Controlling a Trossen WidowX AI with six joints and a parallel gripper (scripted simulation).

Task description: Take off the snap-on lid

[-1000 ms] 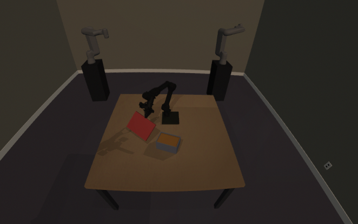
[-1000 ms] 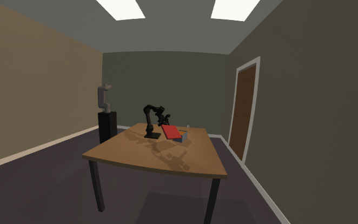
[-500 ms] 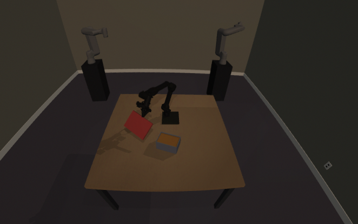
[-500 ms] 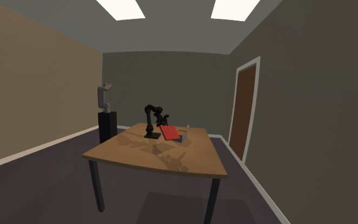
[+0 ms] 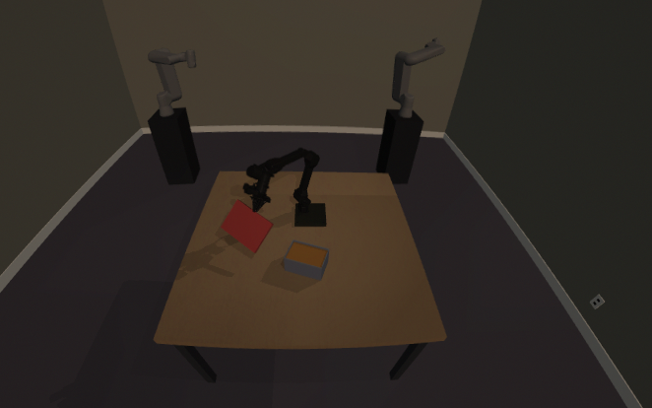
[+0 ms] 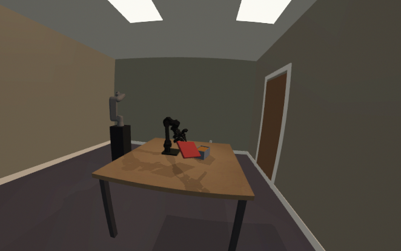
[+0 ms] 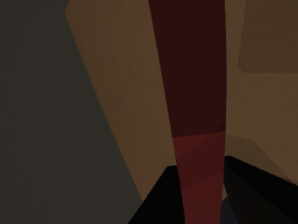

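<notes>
Now: the snap-on lid 5 cm to the right of my gripper tip, 5 cm below it and 4 cm ahead of it. Round my gripper tip: grey storage box (25 cm to the left, 18 cm below, 17 cm ahead).
</notes>
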